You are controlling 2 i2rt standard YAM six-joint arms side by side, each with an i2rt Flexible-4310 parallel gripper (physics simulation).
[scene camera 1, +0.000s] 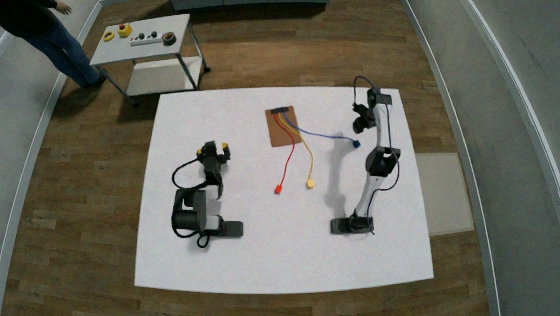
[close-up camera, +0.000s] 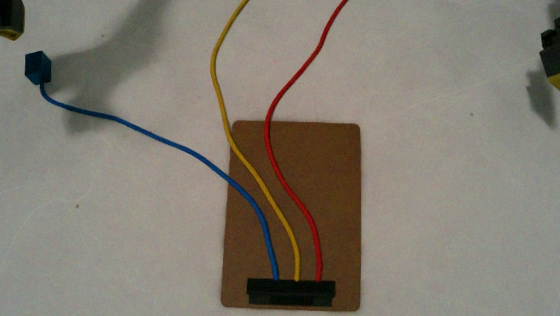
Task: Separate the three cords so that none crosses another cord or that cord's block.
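Where they show: right gripper, fingertip midpoint: (scene camera 1: pixel 361 130); left arm's base, origin of the base link: (scene camera 1: pixel 220 228); right arm's base, origin of the base link: (scene camera 1: pixel 353 225).
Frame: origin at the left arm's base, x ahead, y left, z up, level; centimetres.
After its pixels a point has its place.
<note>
The blue cord (scene camera 1: pixel 325 135) @(y -53.0, x 46.3, z -4.5 cm) (close-up camera: pixel 187 149) @(y -44.9, x 48.3, z -4.4 cm) runs right in the scene view to its blue block (scene camera 1: pixel 356 144) @(y -68.6, x 40.2, z -2.0 cm) (close-up camera: pixel 37 67) @(y -68.3, x 41.5, z -1.8 cm). The yellow cord (scene camera 1: pixel 312 160) @(y -44.9, x 33.1, z -4.5 cm) (close-up camera: pixel 213 67) @(y -44.5, x 36.6, z -4.5 cm) ends at its yellow block (scene camera 1: pixel 310 184) @(y -42.6, x 20.1, z -1.8 cm), the red cord (scene camera 1: pixel 286 164) @(y -31.6, x 31.3, z -4.3 cm) (close-up camera: pixel 287 87) @(y -34.3, x 37.7, z -4.5 cm) at its red block (scene camera 1: pixel 278 189) @(y -27.2, x 18.2, z -1.8 cm). In the close-up view the cords lie apart; the yellow and red ends are outside it. My left gripper (scene camera 1: pixel 213 148) @(y 2.9, x 37.8, z 8.3 cm) is open and empty, well left of the red block. My right gripper (scene camera 1: pixel 357 116) is open, above the table beyond the blue block. One finger shows at the close-up's top left.
The cords leave a black holder (scene camera 1: pixel 280 110) @(y -29.6, x 62.6, z -4.0 cm) (close-up camera: pixel 290 292) @(y -29.1, x 62.9, z -4.0 cm) on a brown board (scene camera 1: pixel 280 141) @(y -29.0, x 44.1, z -4.7 cm) (close-up camera: pixel 335 165) @(y -26.6, x 46.8, z -4.7 cm). The white table (scene camera 1: pixel 280 265) @(y -27.0, x -17.4, z -5.0 cm) bears both arms. A cart (scene camera 1: pixel 107 54) with small items stands behind the table at the left, near a person (scene camera 1: pixel 65 50).
</note>
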